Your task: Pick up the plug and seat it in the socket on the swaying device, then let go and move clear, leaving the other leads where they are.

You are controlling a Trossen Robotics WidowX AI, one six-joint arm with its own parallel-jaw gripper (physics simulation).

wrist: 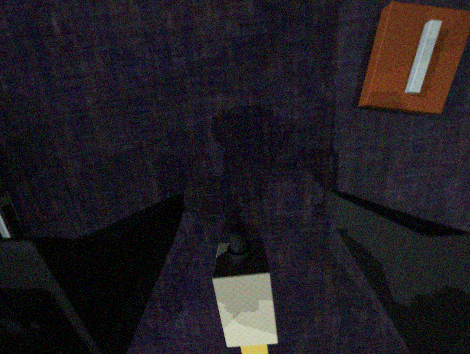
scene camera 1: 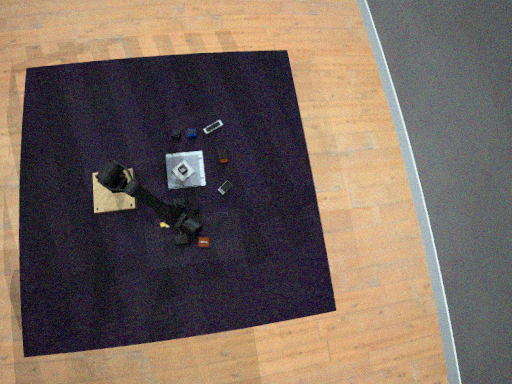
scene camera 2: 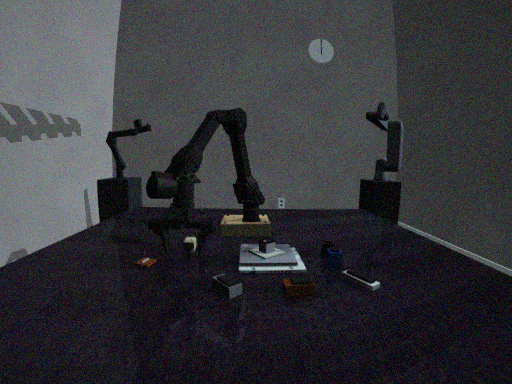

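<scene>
The plug [scene camera 1: 164, 225] [scene camera 2: 190, 243] [wrist: 245, 310] is a cream block with a dark front face, a round dark tip and a yellow tail. It lies on the dark mat. My gripper [scene camera 1: 181, 223] [scene camera 2: 183, 248] [wrist: 253, 198] is open and low over the mat, its fingers on either side of the plug, with gaps on both sides in the wrist view. The device is a pale grey slab [scene camera 1: 197, 182] [scene camera 2: 250, 259] bearing a white diamond-shaped plate [scene camera 1: 176, 171] [scene camera 2: 257, 253] with a dark socket block [scene camera 1: 183, 169] [scene camera 2: 267, 245]. The socket opening is too small to make out.
An orange block [scene camera 1: 203, 242] [scene camera 2: 139, 262] [wrist: 390, 60] with a pale bar lies near my gripper. Around the device are a grey block [scene camera 1: 225, 188] [scene camera 2: 234, 290], an orange-brown block [scene camera 1: 223, 159] [scene camera 2: 299, 288], a white strip [scene camera 1: 205, 130] [scene camera 2: 372, 286], a blue block [scene camera 1: 192, 133] [scene camera 2: 334, 258] and a black block [scene camera 1: 176, 134].
</scene>
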